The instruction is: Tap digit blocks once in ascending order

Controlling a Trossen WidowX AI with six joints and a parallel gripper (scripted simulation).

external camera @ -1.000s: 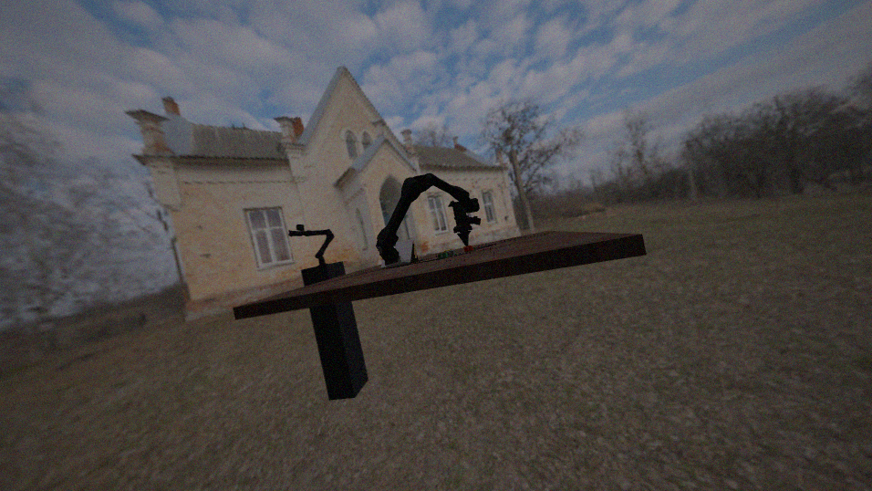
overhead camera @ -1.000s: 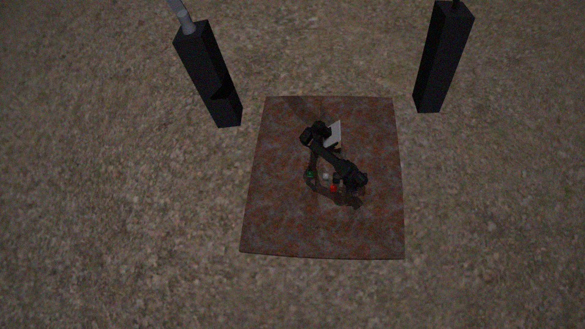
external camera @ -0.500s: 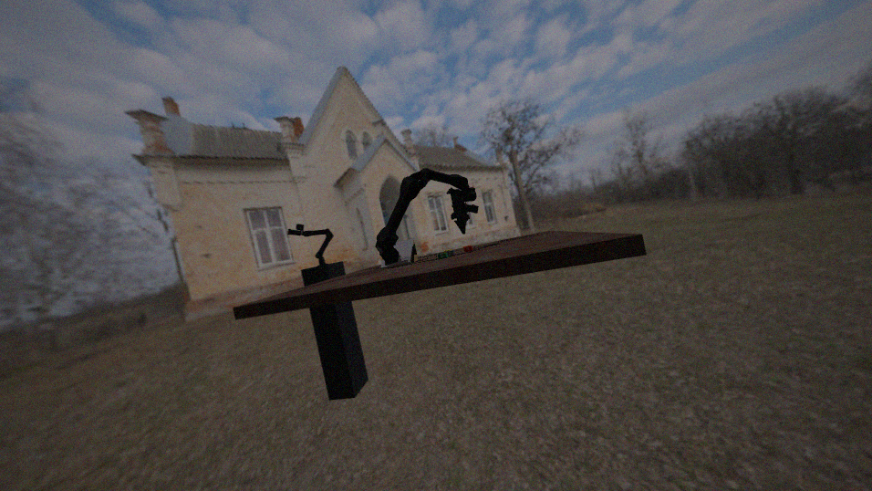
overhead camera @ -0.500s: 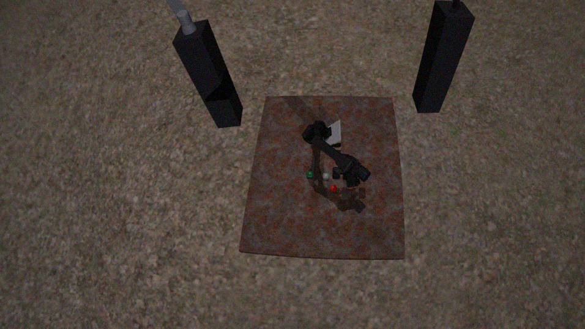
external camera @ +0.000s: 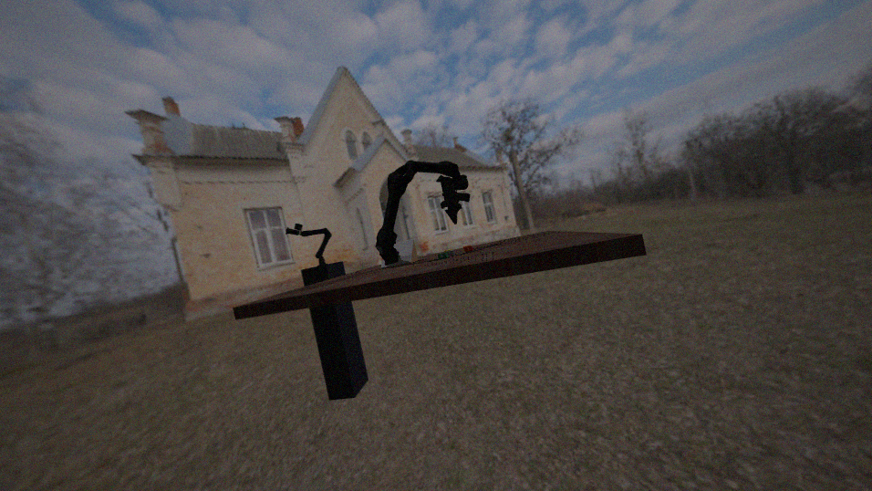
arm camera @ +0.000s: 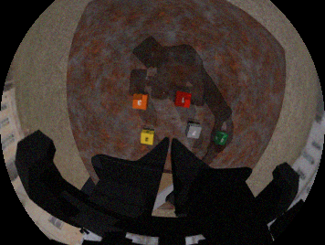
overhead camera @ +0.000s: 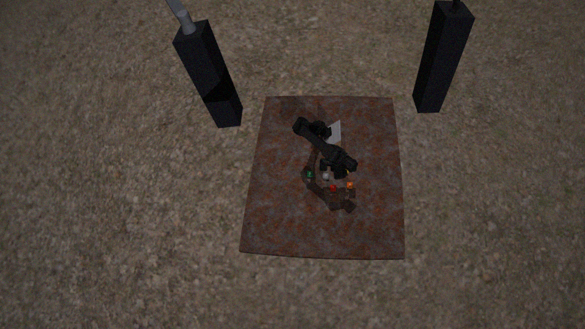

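The grey block is 40 mm behind my gripper tip, 70 mm to the right of it and 120 mm below it. From my gripper tip the other things lie so: orange block: 20 mm ahead, 70 mm to the left, 120 mm below; then red block: 30 mm ahead, 30 mm to the right, 120 mm below; then yellow block: 70 mm behind, 50 mm to the left, 120 mm below.
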